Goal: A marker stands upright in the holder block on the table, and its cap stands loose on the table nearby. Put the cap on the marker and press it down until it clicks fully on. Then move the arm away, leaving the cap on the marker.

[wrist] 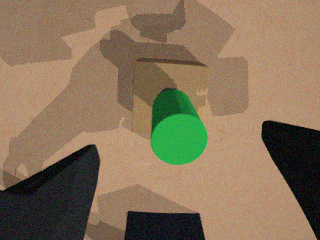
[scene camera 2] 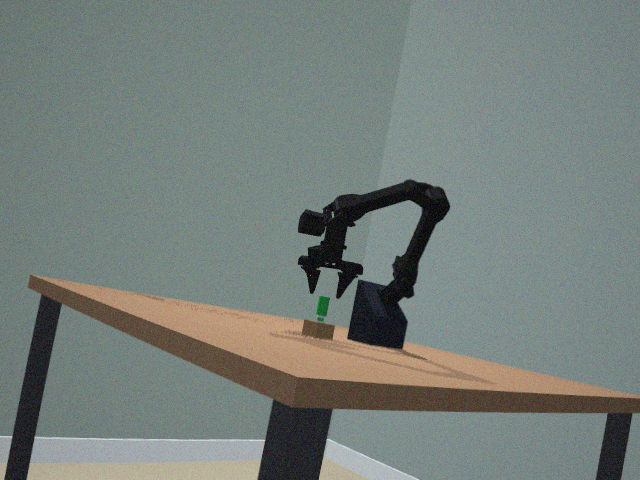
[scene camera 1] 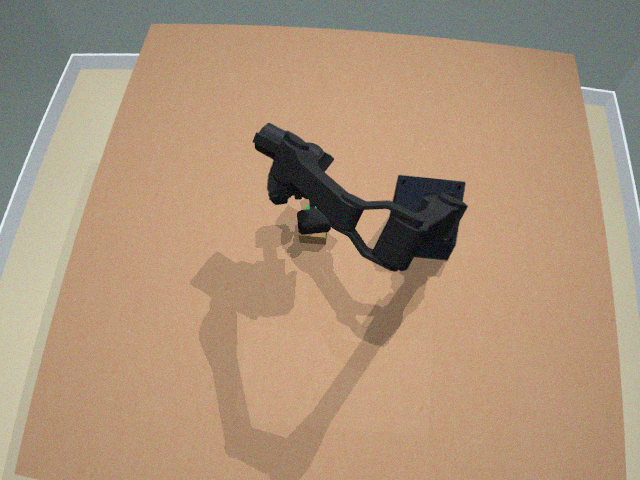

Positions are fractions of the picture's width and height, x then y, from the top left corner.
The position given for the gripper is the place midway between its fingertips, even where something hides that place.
gripper: wrist 0.57, 0.59; scene camera 2 0.51, 0.62; scene camera 1 0.49, 0.43
